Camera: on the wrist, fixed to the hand. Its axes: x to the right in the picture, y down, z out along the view.
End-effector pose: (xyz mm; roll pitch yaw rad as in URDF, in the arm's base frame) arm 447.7 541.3 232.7 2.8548 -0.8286 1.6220
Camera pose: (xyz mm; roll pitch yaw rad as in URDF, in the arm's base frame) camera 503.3 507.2 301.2 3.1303 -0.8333 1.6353
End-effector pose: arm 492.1 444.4 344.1 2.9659 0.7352 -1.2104
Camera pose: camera 457.0 362.9 376.8 -3.0245 0.7294 -1.1992
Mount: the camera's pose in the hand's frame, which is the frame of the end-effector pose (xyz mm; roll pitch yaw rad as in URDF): 25.5 72.4 -55.3 0.2853 0.0071 -0.0072
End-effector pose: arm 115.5 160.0 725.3 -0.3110 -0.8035 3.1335
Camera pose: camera 43.5 108.6 691.7 -0.0164 -0.7989 3.1206
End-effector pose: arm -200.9 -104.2 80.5 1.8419 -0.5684 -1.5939
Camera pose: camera -166.5 -81.0 165.5 2.1217 -0.5633 -1.5835
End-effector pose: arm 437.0 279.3 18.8 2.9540 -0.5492 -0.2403
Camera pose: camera 409.3 223.5 90.0 -3.0490 -0.5548 -0.2304
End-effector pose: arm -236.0 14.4 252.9 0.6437 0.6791 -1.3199
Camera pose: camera -142.9 18.3 236.3 0.9278 0.6891 -1.3218
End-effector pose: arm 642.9 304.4 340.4 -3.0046 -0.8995 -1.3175
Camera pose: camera 561.3 303.2 388.3 -2.7271 -0.9075 -1.3075
